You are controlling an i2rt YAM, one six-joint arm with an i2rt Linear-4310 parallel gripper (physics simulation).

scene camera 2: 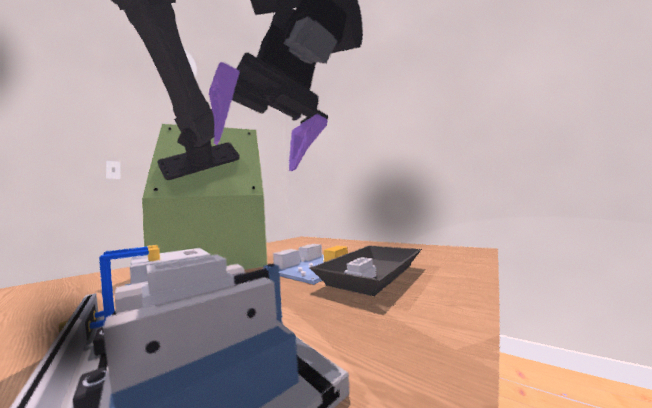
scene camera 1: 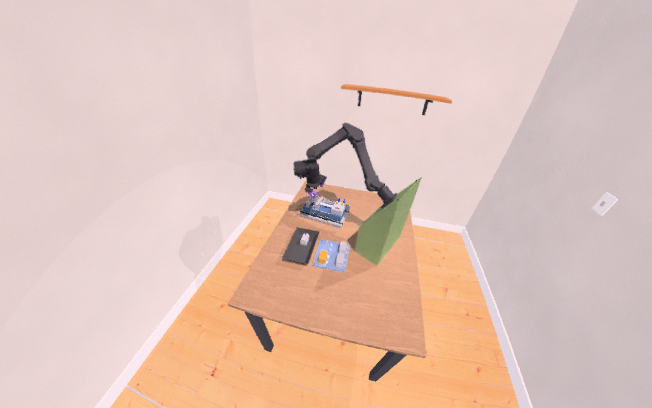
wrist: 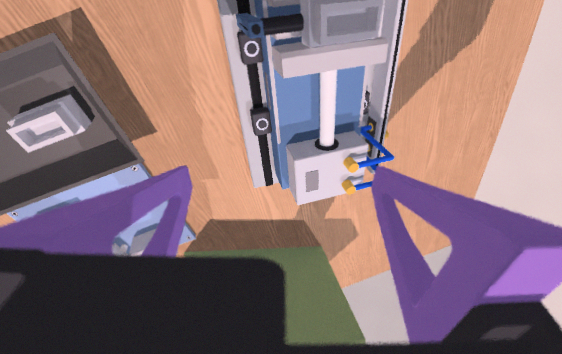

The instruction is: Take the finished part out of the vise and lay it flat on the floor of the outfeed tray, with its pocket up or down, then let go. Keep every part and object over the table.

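Where they show: gripper, between the fingertips: (scene camera 2: 257, 158) (scene camera 1: 317, 192) (wrist: 281, 176); arm's base, origin of its link: (scene camera 2: 201, 160) (scene camera 1: 390, 200).
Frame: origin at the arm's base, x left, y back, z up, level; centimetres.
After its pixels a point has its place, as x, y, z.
The finished part (wrist: 352, 22) {-27.2, -38.5, -19.7} (scene camera 2: 187, 280) {-27.3, -40.2, -19.4} is a light grey block with a rectangular pocket facing up. It sits between the jaws of the vise (scene camera 1: 325, 216) {-16.9, -31.9, -26.2} (scene camera 2: 210, 370) {-28.7, -44.3, -23.8} (wrist: 300, 105) {-21.0, -32.2, -23.8}, at the top of the wrist view. The outfeed tray (scene camera 1: 293, 255) {13.6, -48.5, -28.6} (scene camera 2: 395, 257) {17.6, -47.6, -27.7} (wrist: 30, 75) {0.9, -47.6, -28.4} is dark and shallow, and a similar grey part (scene camera 1: 304, 238) {2.8, -43.6, -26.5} (scene camera 2: 360, 267) {0.3, -44.2, -25.6} (wrist: 50, 125) {2.5, -43.3, -26.5} lies in it. My gripper (scene camera 1: 318, 189) {-16.6, -37.4, -8.1} (scene camera 2: 254, 156) {-16.6, -37.4, -8.1} (wrist: 281, 176) {-16.6, -37.4, -8.1} is open, with nothing between its purple fingers. It hangs above the vise, apart from the part.
A light blue board (scene camera 1: 332, 266) {19.4, -27.9, -29.0} (wrist: 132, 176) {2.3, -32.9, -29.0} with a yellow block (scene camera 1: 323, 257) {16.6, -32.7, -25.4} (scene camera 2: 335, 253) {12.1, -34.0, -26.1} and grey blocks lies beside the tray. A green pedestal (scene camera 1: 382, 230) {15.7, -6.4, -5.9} (scene camera 2: 205, 225) {-3.3, -6.0, -17.6} (wrist: 310, 300) {-8.1, -2.0, -18.1} carries the arm. Blue hoses (scene camera 2: 105, 285) {-27.6, -23.2, -22.3} (wrist: 387, 156) {-27.1, -23.4, -19.0} rise from the vise's cylinder end. A black handle (wrist: 282, 24) {-21.9, -41.0, -20.2} reaches towards the part.
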